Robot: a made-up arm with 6 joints. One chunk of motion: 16 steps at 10 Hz.
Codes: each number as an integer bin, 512 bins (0 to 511) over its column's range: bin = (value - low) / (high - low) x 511, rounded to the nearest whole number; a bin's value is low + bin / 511 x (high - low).
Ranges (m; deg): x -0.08..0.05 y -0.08..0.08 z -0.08..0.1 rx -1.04..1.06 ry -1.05..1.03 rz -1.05..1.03
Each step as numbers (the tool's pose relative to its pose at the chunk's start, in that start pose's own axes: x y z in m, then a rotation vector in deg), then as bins.
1 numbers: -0.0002 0.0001 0.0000 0.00 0.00 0.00
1 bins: 314 256 227 253 258 258
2 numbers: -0.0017 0.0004 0.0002 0.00 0.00 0.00
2 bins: 308 257 228 253 258 258
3 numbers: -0.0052 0.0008 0.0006 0.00 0.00 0.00
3 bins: 294 258 229 253 258 258
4 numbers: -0.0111 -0.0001 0.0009 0.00 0.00 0.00
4 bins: 271 255 230 253 258 258
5 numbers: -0.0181 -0.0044 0.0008 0.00 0.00 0.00
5 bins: 243 241 229 253 258 258
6 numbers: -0.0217 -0.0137 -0.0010 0.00 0.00 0.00
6 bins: 229 212 224 253 258 258
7 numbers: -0.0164 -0.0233 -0.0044 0.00 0.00 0.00
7 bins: 250 181 215 253 258 258
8 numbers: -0.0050 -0.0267 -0.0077 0.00 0.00 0.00
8 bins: 295 170 205 253 258 258
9 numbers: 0.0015 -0.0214 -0.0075 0.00 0.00 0.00
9 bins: 320 187 206 253 258 258
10 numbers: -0.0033 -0.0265 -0.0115 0.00 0.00 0.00
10 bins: 301 171 194 253 258 258
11 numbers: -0.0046 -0.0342 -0.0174 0.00 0.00 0.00
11 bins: 296 146 178 253 258 258
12 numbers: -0.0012 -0.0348 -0.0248 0.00 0.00 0.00
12 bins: 310 144 157 253 258 258
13 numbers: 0.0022 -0.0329 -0.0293 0.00 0.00 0.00
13 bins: 323 150 144 253 258 258
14 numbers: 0.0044 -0.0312 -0.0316 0.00 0.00 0.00
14 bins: 332 156 137 253 258 258
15 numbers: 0.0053 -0.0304 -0.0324 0.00 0.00 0.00
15 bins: 335 158 135 253 258 258
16 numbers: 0.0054 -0.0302 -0.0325 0.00 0.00 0.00
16 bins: 336 159 135 253 258 258
